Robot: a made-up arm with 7 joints.
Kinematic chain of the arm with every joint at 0, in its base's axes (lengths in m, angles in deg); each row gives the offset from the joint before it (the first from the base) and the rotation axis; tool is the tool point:
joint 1: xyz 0 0.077 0 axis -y
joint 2: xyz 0 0.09 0 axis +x
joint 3: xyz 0 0 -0.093 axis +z
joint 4: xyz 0 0 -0.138 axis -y
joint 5: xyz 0 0 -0.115 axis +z
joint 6: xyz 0 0 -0.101 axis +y
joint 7: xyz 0 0 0 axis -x
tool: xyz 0 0 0
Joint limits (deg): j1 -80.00..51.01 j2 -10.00..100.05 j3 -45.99..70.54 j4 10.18..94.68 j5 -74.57..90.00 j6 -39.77..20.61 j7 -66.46..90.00
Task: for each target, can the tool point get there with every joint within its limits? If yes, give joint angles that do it. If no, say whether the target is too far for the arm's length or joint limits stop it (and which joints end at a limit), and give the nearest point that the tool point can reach.
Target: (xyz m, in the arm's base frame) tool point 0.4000 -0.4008 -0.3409
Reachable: no: too far | nearest point 0.2711 -0.0173 -0.2311 | short by 0.419 m
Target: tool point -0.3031 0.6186 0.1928
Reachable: no: too far | nearest point -0.1265 0.5304 0.1636 | short by 0.200 m
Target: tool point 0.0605 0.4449 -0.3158
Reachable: yes | joints -9.59 34.24 28.19 36.13 48.22 -23.05 46.62
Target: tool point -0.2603 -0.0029 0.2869
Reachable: no: joint limits stop it (at a limit: joint 1, joint 2, joint 3, joint 4) | nearest point -0.1392 0.3417 0.2049 | short by 0.374 m
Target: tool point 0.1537 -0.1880 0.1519
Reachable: no: joint limits stop it (at a limit: joint 1, joint 2, joint 3, joint 4) | nearest point 0.2365 -0.0225 0.0010 | short by 0.239 m
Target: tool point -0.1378 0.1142 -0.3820
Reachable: yes | joints -39.67 3.95 -29.82 47.31 -16.15 14.11 -27.19
